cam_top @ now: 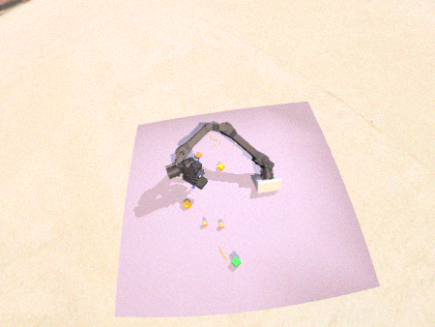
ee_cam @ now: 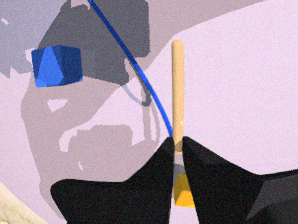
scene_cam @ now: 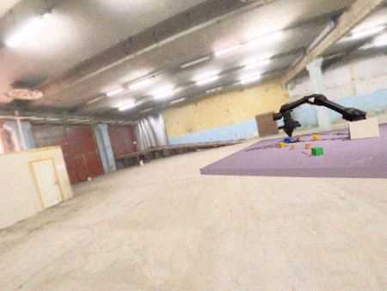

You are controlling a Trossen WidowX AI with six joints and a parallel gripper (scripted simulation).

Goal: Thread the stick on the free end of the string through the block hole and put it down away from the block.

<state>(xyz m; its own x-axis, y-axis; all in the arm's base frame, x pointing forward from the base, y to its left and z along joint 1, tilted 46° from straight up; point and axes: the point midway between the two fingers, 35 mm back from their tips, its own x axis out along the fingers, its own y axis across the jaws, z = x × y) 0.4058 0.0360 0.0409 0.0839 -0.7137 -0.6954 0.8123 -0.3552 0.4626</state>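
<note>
My gripper tip is 15 cm past the yellow cube, 13 cm to the left of it and 4 cm above it. The rest, counted from my gripper tip: thin wooden stick (1 cm behind, 1 cm to the right); blue cube (6 cm ahead, 12 cm to the right, 4 cm below); round wooden button (1 cm behind, 24 cm to the right, 5 cm below).
</note>
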